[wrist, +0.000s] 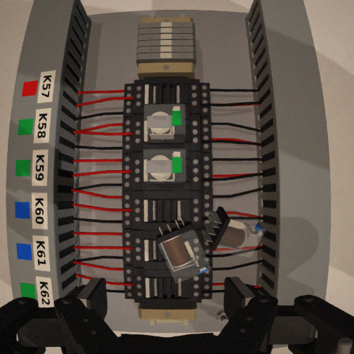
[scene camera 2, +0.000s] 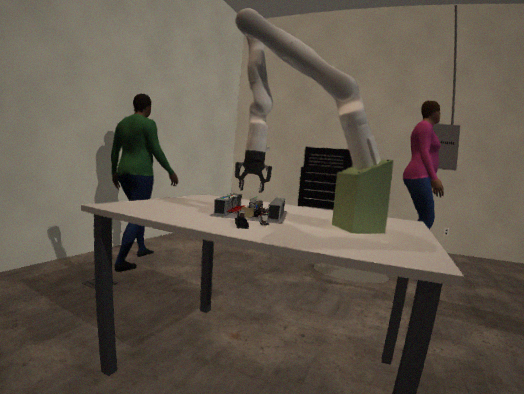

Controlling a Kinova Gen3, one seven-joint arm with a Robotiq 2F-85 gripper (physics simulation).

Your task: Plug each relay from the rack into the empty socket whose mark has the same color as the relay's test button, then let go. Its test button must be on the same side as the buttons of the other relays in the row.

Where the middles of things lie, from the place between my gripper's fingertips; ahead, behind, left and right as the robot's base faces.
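Scene:
Tan end clamp (wrist: 144,311): 30 mm to the left of my hand, 20 mm behind it, 70 mm below it. Grey base plate (wrist: 222,55): 70 mm to the right of my hand, 40 mm ahead of it, 100 mm below it.

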